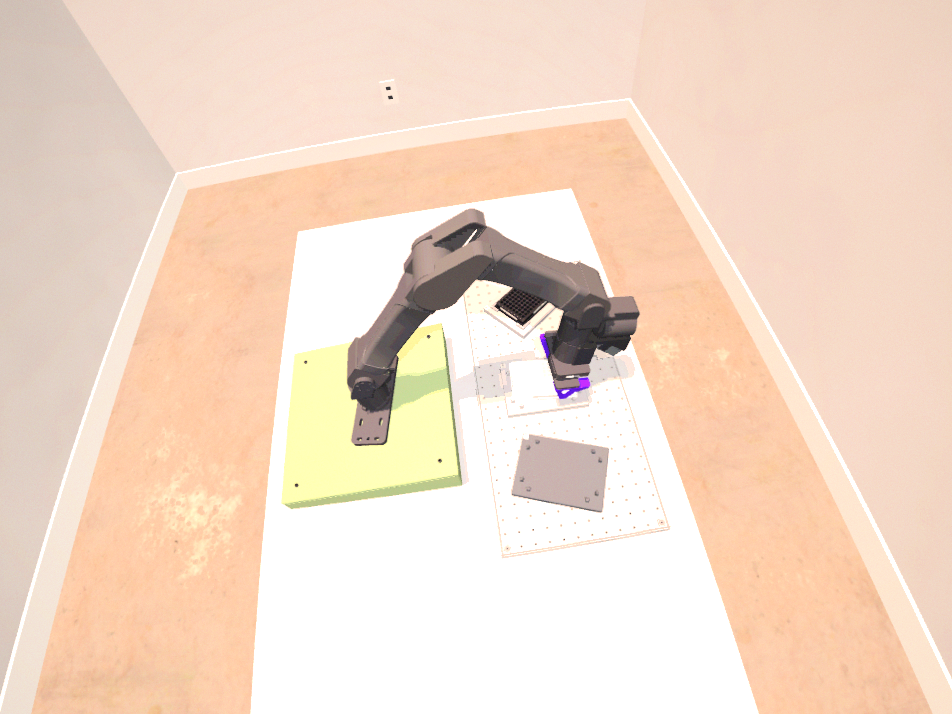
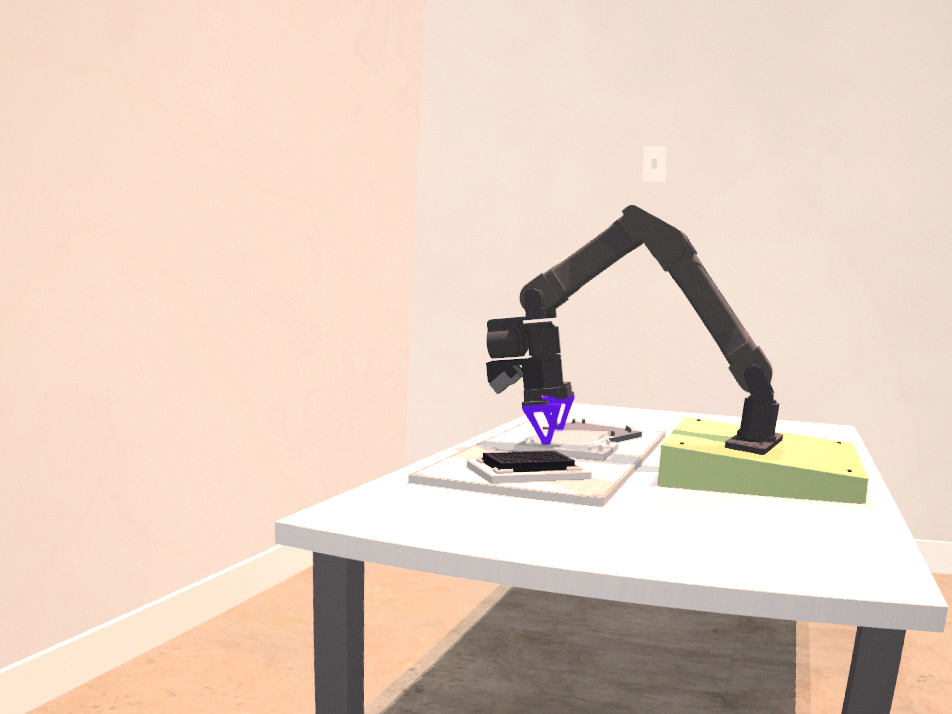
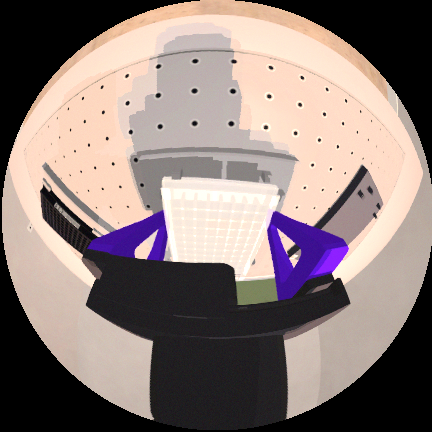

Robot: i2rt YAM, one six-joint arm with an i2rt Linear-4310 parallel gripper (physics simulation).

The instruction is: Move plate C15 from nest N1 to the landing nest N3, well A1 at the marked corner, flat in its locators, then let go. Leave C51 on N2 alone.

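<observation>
My gripper (image 1: pixel 558 372) (image 2: pixel 553 435) (image 3: pixel 217 214) has its purple fingers shut on the long sides of the pale, clear plate C15 (image 1: pixel 529 378) (image 2: pixel 582 438) (image 3: pixel 215 220). The plate looks about level, over and very close to the white middle nest (image 1: pixel 549 410) (image 2: pixel 593 452) (image 3: pixel 155 172). Whether it rests in the locators cannot be told; well A1 and the marked corner are not readable. Black plate C51 (image 1: pixel 522 305) (image 2: pixel 528 460) (image 3: pixel 65 215) sits in its own white nest (image 1: pixel 524 330) (image 2: pixel 530 476), N2. A grey nest (image 1: pixel 561 472) (image 2: pixel 626 432) (image 3: pixel 350 205) holds no plate.
The nests stand on a perforated board (image 1: pixel 582 534) (image 2: pixel 569 495) (image 3: pixel 300 82) on the white table (image 1: pixel 399 614) (image 2: pixel 615 541). The arm's base is mounted on a yellow-green block (image 1: pixel 322 430) (image 2: pixel 753 484) beside the board. The arm spans from it across to the middle nest.
</observation>
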